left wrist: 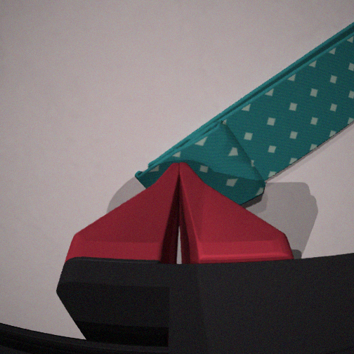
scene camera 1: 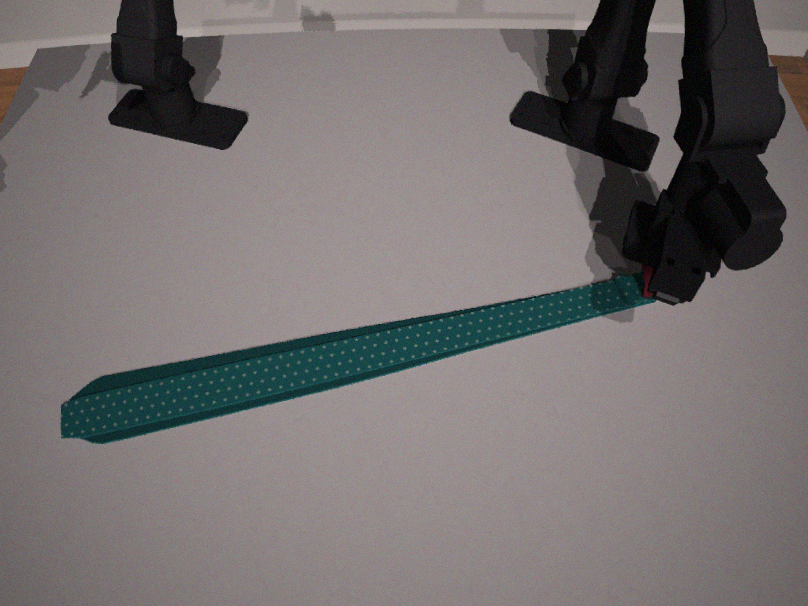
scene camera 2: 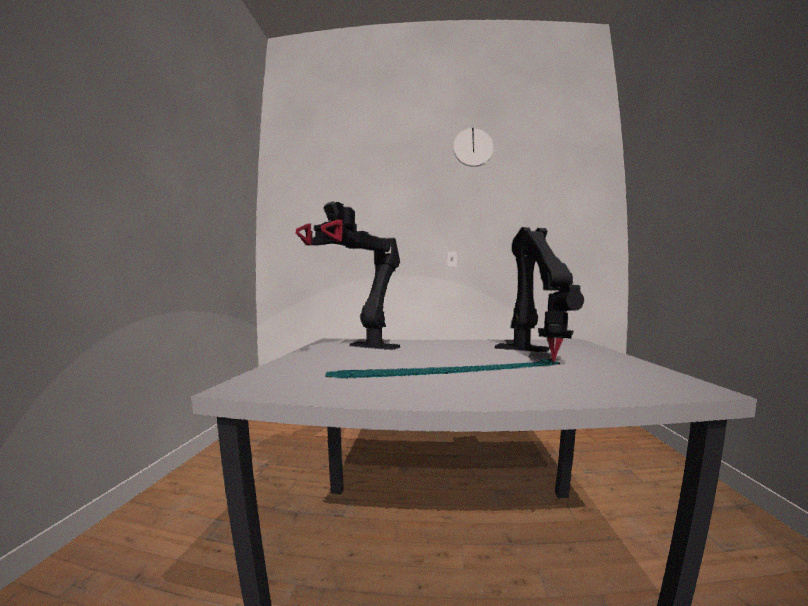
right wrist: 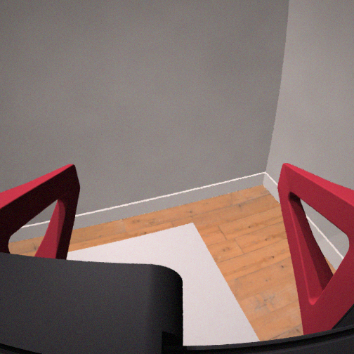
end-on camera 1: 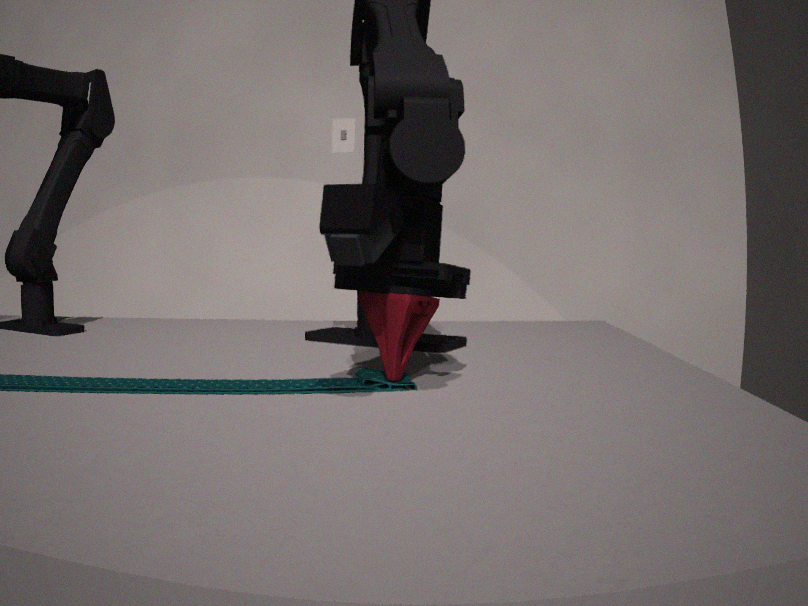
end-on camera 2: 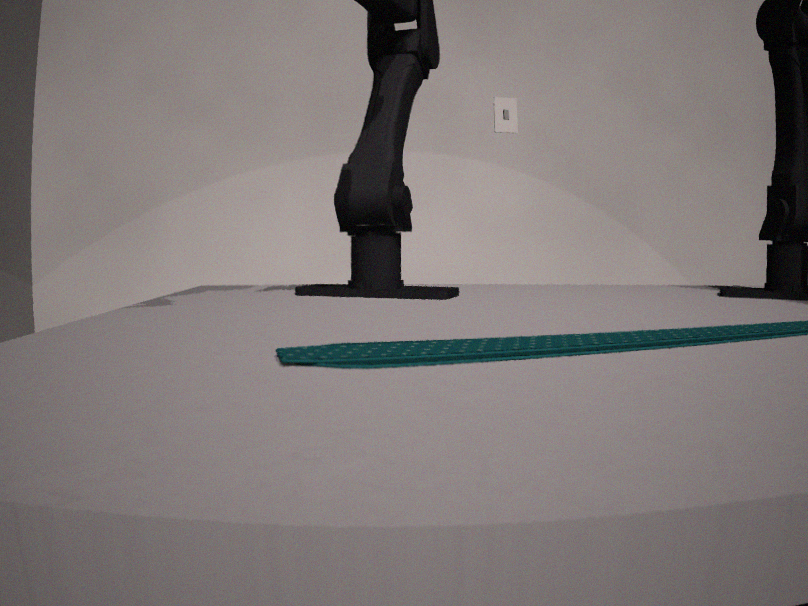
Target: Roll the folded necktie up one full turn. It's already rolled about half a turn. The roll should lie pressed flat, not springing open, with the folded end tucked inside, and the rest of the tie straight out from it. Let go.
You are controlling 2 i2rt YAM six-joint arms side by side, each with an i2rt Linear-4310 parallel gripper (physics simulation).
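A teal necktie with pale dots (scene camera 1: 339,355) (scene camera 2: 430,370) (end-on camera 1: 195,384) (end-on camera 2: 522,347) (left wrist: 300,100) lies straight across the table, its wide end at the left in scene camera 1. At its narrow right end is a small folded roll (end-on camera 1: 372,377) (left wrist: 220,160). My left gripper (scene camera 2: 554,360) (end-on camera 1: 394,378) (left wrist: 179,174) is shut with nothing between its fingers, pointing down. Its tips touch the top of the roll and dent it; the roll's left part in end-on camera 1 stands a little higher. The roll's near part is hidden behind the fingers in the left wrist view. My right gripper (scene camera 2: 318,231) (right wrist: 178,174) is open, high above the table.
The grey-white table (scene camera 1: 391,521) (scene camera 2: 469,397) (end-on camera 1: 424,489) (end-on camera 2: 391,443) carries both arm bases, the right arm's base (scene camera 1: 176,120) (end-on camera 2: 377,291) and the left arm's base (scene camera 1: 584,130), behind the tie. A clock (scene camera 2: 473,146) hangs on the back wall.
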